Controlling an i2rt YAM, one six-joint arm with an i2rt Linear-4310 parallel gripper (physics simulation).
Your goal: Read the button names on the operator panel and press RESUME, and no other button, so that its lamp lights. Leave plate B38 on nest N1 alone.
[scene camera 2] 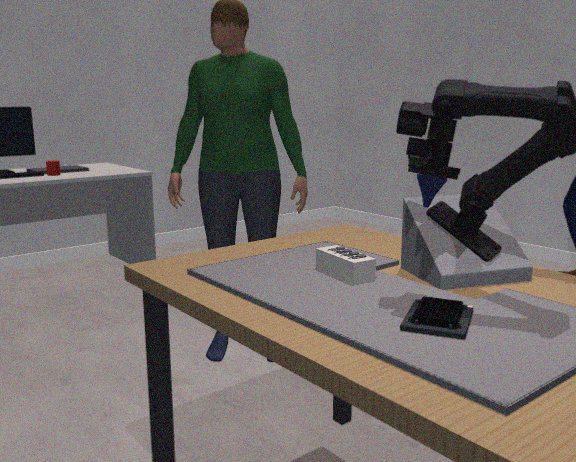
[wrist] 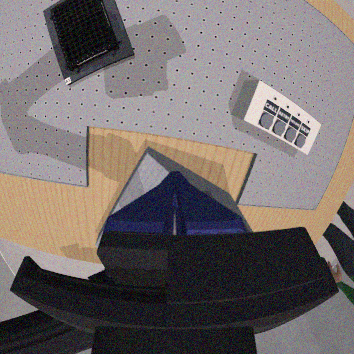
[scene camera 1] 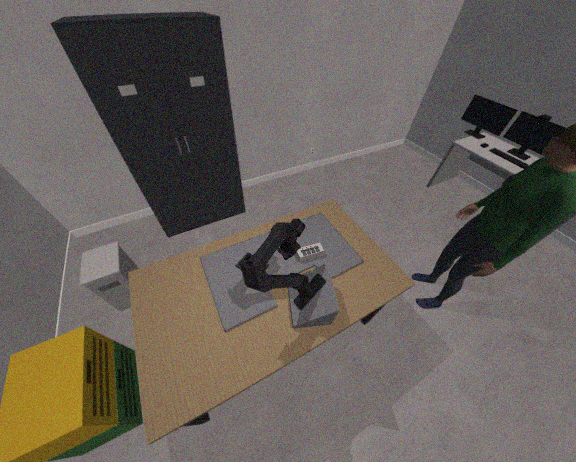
Labels:
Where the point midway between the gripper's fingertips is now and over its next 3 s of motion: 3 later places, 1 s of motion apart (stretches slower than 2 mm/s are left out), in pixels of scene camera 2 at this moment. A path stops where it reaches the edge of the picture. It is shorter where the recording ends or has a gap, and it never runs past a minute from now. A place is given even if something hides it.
My gripper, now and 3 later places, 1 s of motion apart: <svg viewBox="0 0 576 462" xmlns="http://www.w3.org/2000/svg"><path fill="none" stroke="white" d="M426 207L411 207L390 218L372 229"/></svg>

